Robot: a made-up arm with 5 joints.
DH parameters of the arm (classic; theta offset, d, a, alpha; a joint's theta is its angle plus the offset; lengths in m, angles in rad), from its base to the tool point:
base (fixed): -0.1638 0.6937 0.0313 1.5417
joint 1: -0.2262 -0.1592 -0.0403 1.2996
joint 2: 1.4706 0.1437 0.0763 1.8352
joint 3: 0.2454 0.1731 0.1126 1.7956
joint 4: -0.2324 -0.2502 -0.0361 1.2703
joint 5: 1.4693 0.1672 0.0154 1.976
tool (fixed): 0.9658 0.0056 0 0
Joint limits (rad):
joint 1: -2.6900..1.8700
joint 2: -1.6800..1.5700
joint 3: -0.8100..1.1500
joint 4: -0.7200..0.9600
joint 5: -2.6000..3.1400
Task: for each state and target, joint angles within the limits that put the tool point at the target. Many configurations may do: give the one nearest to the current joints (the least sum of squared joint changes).
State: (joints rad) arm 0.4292 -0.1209 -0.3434 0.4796 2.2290
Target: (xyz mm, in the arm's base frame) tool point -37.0 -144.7 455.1
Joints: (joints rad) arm -0.1652 0.2024 -0.6358 0.1951 2.0359
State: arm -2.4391 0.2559 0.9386 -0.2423 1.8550
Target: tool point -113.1 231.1 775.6
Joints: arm -2.4452 0.4489 1.1099 -0.3495 1.8225
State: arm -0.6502 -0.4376 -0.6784 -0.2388 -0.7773
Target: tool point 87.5 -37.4 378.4
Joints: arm -0.2078 -0.5520 -0.7063 -0.0859 -0.8614
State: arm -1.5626 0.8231 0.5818 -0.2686 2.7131
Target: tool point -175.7 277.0 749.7
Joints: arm -1.8651 -0.0109 0.8555 -0.2430 2.7967
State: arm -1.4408 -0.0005 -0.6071 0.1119 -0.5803
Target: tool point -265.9 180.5 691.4
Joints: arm -1.6685 -0.2128 0.2041 -0.3848 -0.4863
